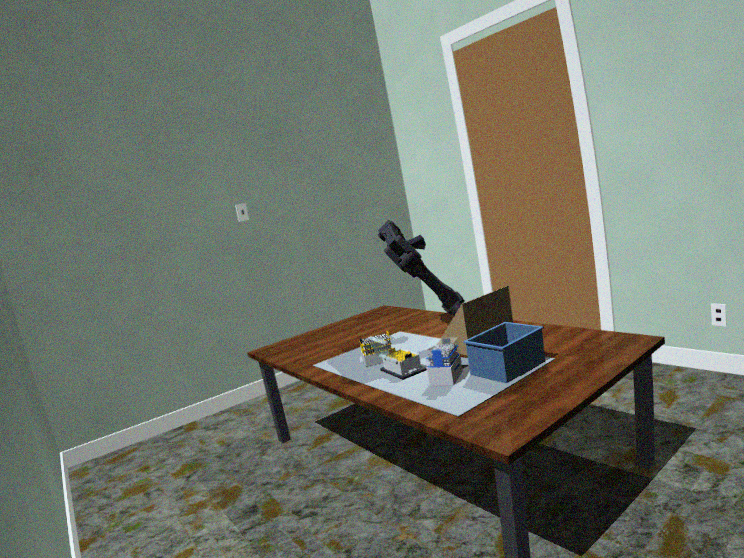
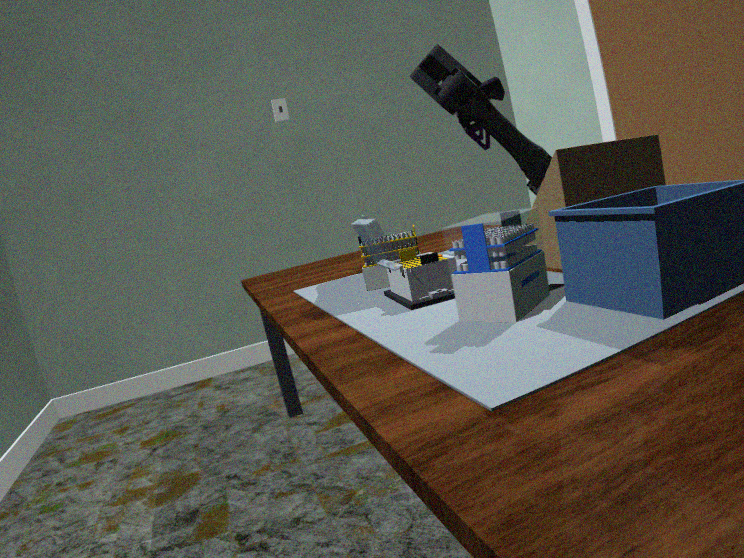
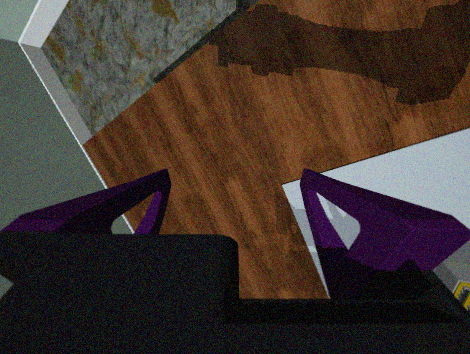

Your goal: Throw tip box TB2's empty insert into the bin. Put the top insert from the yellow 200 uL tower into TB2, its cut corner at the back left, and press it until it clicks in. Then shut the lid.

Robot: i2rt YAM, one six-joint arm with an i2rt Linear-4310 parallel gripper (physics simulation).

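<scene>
My gripper point(image 3: 235, 176) is open and empty, raised high over the back left of the table, away from the boxes. A pale box point(image 1: 403, 363) point(image 2: 420, 282) with a yellow perforated insert point(image 1: 401, 354) point(image 2: 415, 263) on top sits in a low black base; it looks like TB2, but no label is readable. A small black part stands on the insert. The yellow tower point(image 1: 374, 348) point(image 2: 389, 255), with stacked yellow inserts of tips, stands behind and left of that box. The blue bin point(image 1: 487, 361) point(image 2: 606, 258) stands upright at the right. The lid's state is unclear.
A blue tip tower point(image 1: 443, 365) point(image 2: 486, 294) stands between the pale box and the bin. A tall brown panel point(image 1: 489, 315) point(image 2: 609, 171) stands behind, near the arm's base. These boxes stand on a pale mat point(image 1: 453, 403) point(image 2: 480, 378) on the wooden table point(image 1: 564, 390) point(image 2: 600, 408) point(image 3: 220, 125).
</scene>
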